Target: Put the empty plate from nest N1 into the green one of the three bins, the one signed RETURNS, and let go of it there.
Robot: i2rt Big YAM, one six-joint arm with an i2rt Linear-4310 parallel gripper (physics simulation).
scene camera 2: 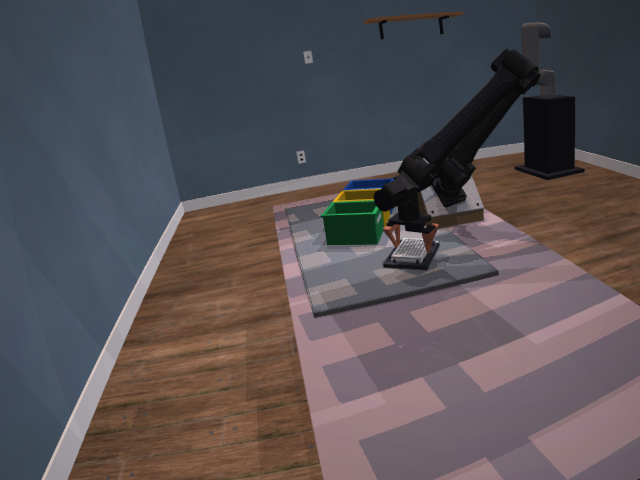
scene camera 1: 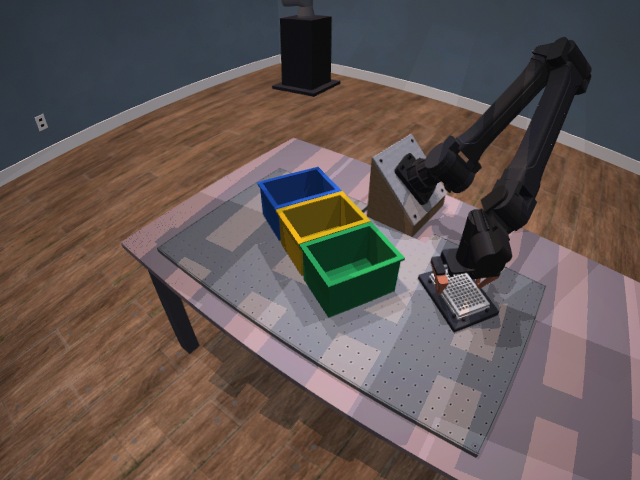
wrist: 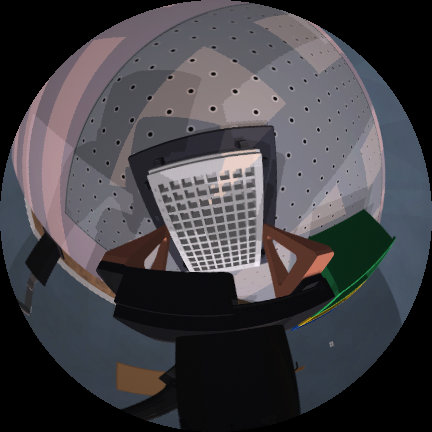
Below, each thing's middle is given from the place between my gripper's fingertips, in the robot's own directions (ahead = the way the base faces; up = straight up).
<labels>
Right now my hand is 10 mm to the right of the white gridded plate [scene camera 1: 462, 296] and 10 mm below it. The rest, counted from my hand: dark nest [scene camera 1: 456, 325] 10 mm to the left, 10 mm below.
</labels>
